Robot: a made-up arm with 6 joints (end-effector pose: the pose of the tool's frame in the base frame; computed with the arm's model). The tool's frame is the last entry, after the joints. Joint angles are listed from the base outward.
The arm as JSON. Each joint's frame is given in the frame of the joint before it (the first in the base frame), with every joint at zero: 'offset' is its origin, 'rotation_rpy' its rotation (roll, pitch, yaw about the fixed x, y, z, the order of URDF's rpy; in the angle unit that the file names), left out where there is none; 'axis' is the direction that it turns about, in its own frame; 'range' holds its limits. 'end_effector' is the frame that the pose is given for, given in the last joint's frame.
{
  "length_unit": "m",
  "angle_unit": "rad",
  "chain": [
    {
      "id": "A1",
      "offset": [
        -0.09,
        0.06,
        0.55
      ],
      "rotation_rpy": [
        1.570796,
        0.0,
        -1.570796
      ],
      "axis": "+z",
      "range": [
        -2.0,
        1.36
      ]
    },
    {
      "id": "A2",
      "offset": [
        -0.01,
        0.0,
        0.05
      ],
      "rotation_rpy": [
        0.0,
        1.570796,
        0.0
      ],
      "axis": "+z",
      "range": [
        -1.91,
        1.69
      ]
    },
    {
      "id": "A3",
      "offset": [
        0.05,
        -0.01,
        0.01
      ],
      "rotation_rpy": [
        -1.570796,
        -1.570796,
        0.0
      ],
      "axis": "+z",
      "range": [
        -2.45,
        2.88
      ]
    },
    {
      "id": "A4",
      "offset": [
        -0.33,
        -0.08,
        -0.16
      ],
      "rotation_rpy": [
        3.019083,
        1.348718,
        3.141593
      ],
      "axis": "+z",
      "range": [
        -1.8,
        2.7
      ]
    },
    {
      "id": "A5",
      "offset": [
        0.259,
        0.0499,
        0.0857
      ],
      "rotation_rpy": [
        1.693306,
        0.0,
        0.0
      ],
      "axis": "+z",
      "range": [
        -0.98,
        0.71
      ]
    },
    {
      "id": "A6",
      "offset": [
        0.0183,
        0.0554,
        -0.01
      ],
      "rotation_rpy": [
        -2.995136,
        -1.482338,
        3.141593
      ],
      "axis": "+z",
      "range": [
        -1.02,
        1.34
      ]
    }
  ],
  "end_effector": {
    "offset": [
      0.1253,
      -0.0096,
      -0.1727
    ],
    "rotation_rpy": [
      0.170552,
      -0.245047,
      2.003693
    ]
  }
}
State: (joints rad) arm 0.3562 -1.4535 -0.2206 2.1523 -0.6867 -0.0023
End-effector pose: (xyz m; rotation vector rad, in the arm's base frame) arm -0.0718 0.1401 0.0549 0.4795 -0.9114 -1.0302
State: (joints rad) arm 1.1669 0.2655 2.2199 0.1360 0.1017 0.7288
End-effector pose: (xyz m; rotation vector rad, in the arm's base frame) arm -0.0278 -0.5777 0.4566 -0.6601 0.8407 1.7067
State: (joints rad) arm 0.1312 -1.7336 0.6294 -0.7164 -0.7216 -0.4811
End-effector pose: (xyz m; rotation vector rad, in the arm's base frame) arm -0.4946 0.2229 1.0941 -1.3067 2.2378 -0.5574
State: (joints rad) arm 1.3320 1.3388 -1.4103 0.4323 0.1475 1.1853
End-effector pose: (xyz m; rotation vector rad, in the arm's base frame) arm 0.4874 0.1093 0.6278 -0.0805 -2.0980 -0.1008
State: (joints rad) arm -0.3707 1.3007 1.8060 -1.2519 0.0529 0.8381
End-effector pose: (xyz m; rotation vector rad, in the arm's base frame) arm 0.1795 -0.3796 0.4002 -1.3936 -0.4245 0.5400
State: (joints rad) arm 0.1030 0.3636 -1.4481 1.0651 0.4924 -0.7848
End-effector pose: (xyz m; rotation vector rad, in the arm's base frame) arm 0.3563 -0.2274 0.2952 -0.0658 1.0842 1.9850
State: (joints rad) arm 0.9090 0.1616 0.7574 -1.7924 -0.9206 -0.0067
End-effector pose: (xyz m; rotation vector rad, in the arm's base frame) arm -0.6180 -0.0963 0.5910 -1.7651 0.7521 -1.2784
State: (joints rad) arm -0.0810 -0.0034 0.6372 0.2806 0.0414 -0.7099
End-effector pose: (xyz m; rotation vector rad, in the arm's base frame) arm -0.3006 0.4102 -0.0434 0.2714 -0.2602 -1.2604
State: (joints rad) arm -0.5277 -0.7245 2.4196 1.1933 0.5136 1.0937
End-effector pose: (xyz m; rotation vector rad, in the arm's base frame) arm -0.5337 0.2205 0.4448 2.2168 -0.5114 1.0498
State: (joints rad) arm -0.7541 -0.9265 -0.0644 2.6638 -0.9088 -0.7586
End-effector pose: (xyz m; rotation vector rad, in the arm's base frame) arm 0.0932 0.3453 0.7680 2.4775 -0.3631 -1.6054
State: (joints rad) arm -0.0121 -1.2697 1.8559 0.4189 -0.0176 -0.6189
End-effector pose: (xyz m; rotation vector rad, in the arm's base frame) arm -0.8132 0.0150 0.6817 0.4083 1.2207 -0.2693
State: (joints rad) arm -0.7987 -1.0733 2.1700 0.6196 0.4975 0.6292
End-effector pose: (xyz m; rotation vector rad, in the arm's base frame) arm -0.6740 0.1621 0.4278 2.0491 -0.0353 0.9636
